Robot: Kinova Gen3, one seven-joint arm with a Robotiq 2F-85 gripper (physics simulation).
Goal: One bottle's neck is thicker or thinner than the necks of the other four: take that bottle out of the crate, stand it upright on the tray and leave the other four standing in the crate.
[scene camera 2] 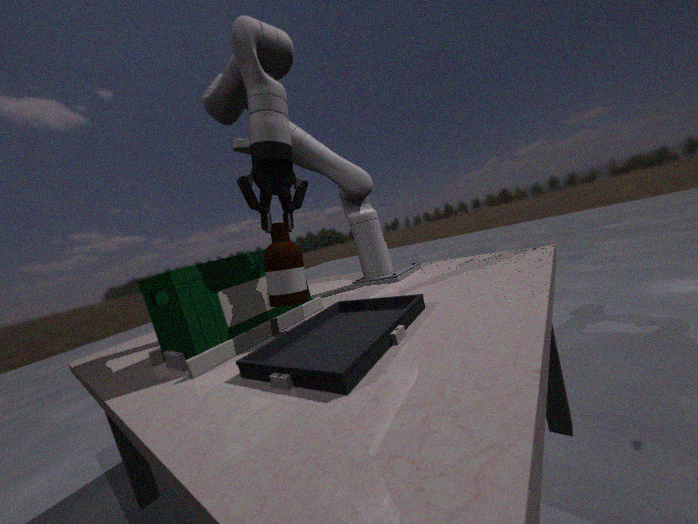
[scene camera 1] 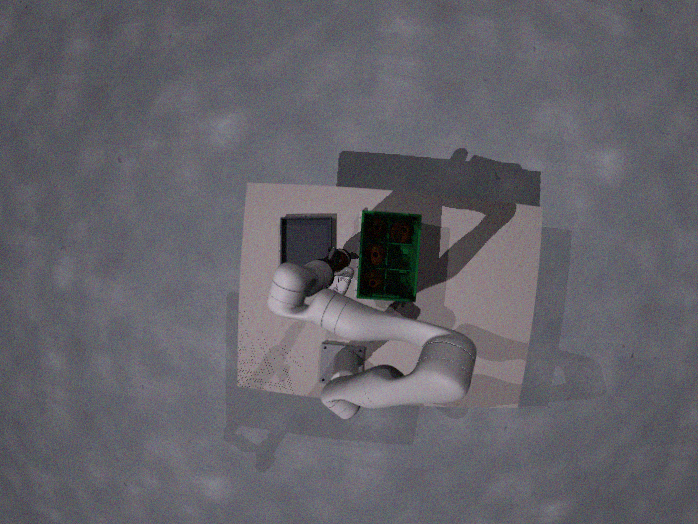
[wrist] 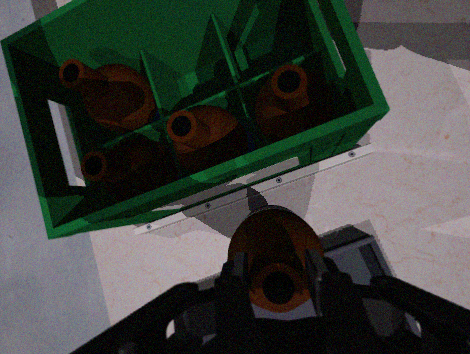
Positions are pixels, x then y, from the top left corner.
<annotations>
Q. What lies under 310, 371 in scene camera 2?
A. A dark tray.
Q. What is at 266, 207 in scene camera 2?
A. My gripper.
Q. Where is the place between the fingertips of my gripper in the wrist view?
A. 276, 266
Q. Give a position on a white brackets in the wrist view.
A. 367, 149
</annotations>
